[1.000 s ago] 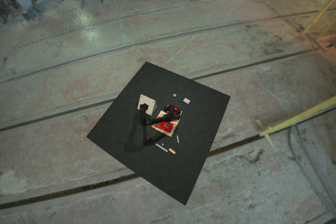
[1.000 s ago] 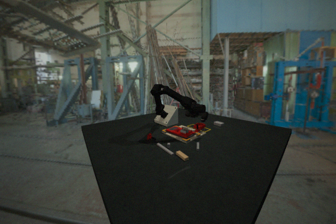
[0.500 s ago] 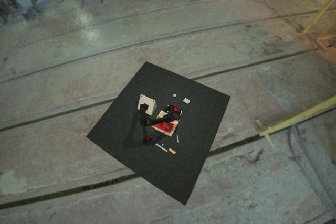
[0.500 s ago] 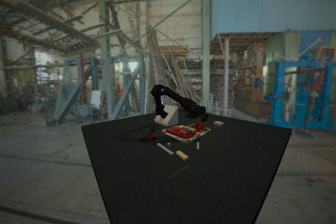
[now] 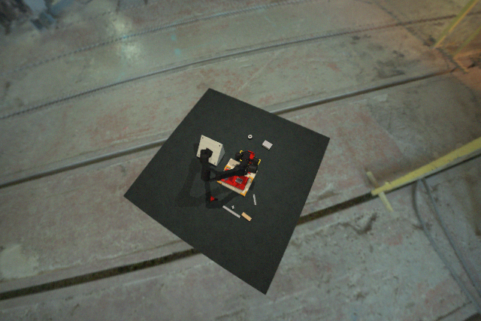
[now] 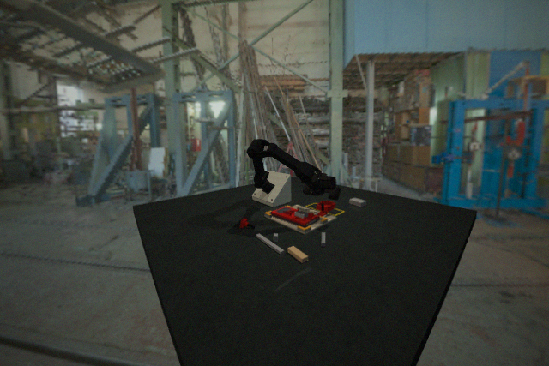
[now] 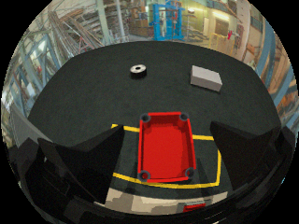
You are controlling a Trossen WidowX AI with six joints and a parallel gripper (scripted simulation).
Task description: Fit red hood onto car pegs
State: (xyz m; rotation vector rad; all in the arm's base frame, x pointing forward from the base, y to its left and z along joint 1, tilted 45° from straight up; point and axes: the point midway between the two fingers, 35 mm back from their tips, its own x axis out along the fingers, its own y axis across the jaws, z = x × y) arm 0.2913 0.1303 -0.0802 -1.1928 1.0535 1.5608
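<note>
My gripper tip is now 50 mm above the red hood and 10 mm to the left of it. The rest, counted from my gripper tip: grey bar 450 mm to the right, 130 mm ahead, 60 mm below; then grey engine block 220 mm to the right, 50 mm ahead, 40 mm below; then beige jig 210 mm to the right, 50 mm below, 20 mm ahead.
</note>
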